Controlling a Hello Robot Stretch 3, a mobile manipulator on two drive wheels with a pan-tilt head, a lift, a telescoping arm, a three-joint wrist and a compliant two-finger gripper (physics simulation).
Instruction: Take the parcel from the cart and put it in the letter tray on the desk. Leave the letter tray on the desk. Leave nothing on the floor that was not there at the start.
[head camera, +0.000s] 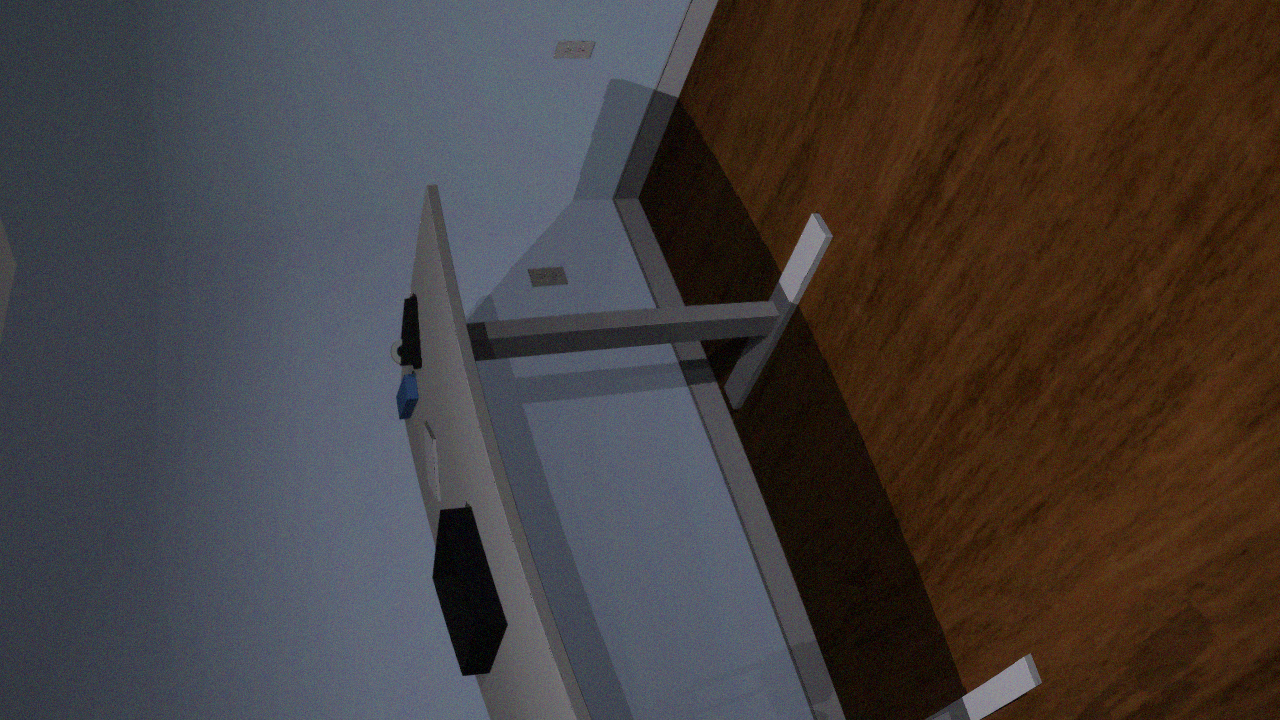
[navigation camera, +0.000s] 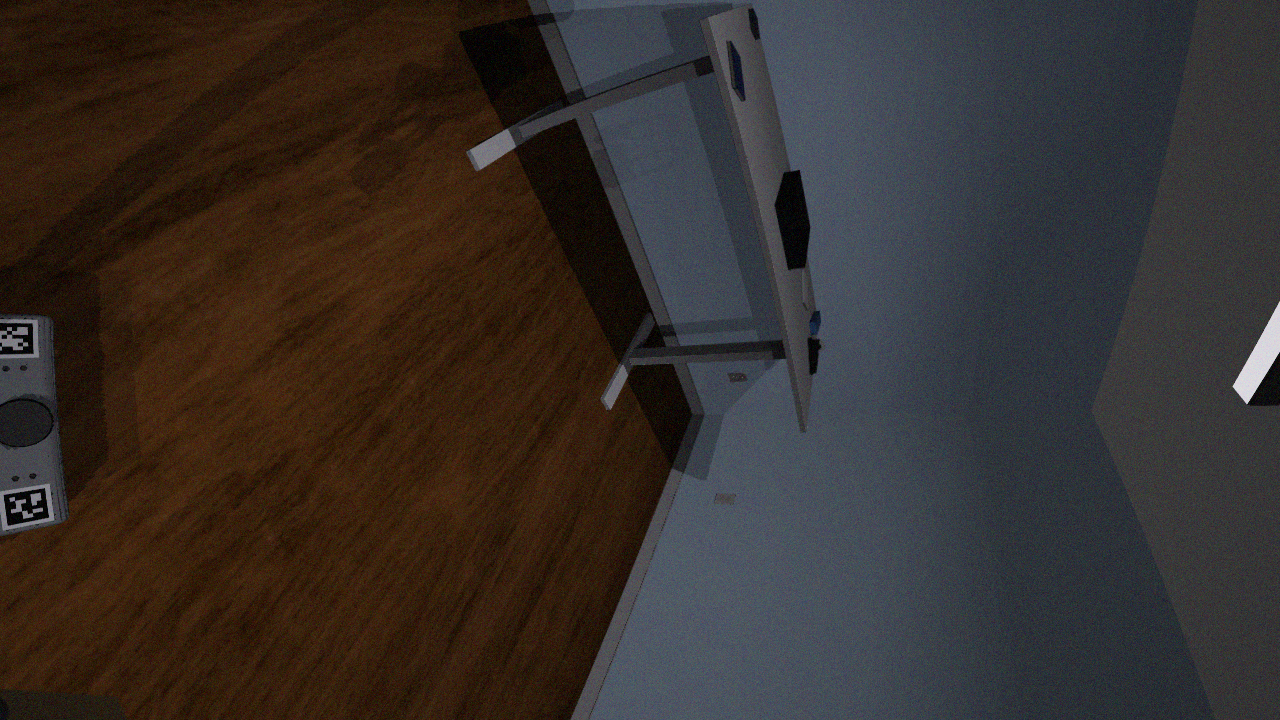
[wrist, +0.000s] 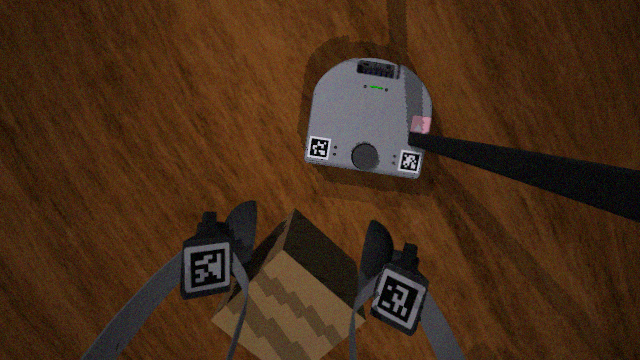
A black letter tray shows in the head camera view and in the navigation camera view; in the wrist view it is out of frame. The same spot on the black letter tray: (navigation camera: 790, 205) is (head camera: 479, 623).
